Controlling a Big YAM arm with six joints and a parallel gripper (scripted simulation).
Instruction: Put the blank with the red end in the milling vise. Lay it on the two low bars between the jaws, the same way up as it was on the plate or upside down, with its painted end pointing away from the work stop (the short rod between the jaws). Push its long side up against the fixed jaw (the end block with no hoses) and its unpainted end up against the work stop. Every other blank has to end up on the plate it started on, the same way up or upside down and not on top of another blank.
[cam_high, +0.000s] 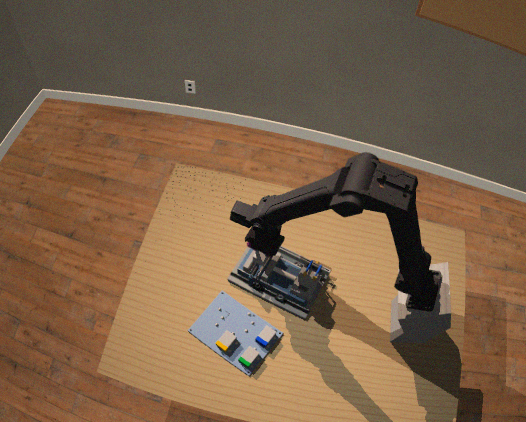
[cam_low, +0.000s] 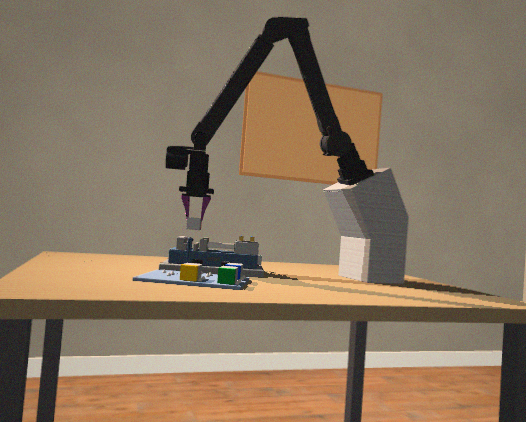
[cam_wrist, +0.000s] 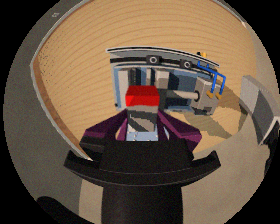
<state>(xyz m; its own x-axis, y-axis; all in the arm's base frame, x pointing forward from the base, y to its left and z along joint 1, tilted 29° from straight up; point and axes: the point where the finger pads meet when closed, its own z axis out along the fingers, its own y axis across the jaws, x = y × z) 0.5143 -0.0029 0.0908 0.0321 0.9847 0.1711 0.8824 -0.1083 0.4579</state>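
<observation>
Now: the red-ended blank 20 mm below my hand. Also, from my hand: blue-ended blank (220 mm to the left, 130 mm below, 120 mm behind); then milling vise (120 mm below, 70 mm behind, 10 mm to the left); then grey block with hoses (160 mm behind, 80 mm below, 10 mm to the left).
</observation>
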